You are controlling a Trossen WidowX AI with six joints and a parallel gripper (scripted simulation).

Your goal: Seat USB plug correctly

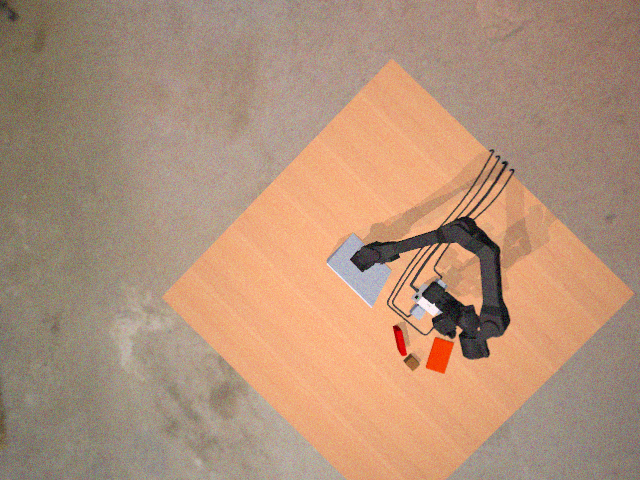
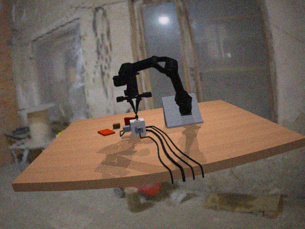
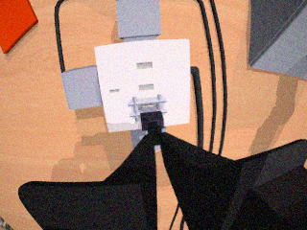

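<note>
My gripper tip is 2 cm above the dark USB plug. Also, from my gripper tip: small brown cube 23 cm to the right, 15 cm ahead, 11 cm below; flat orange plate 21 cm ahead, 14 cm to the right, 11 cm below; red block 21 cm to the right, 9 cm below, 5 cm ahead.
</note>
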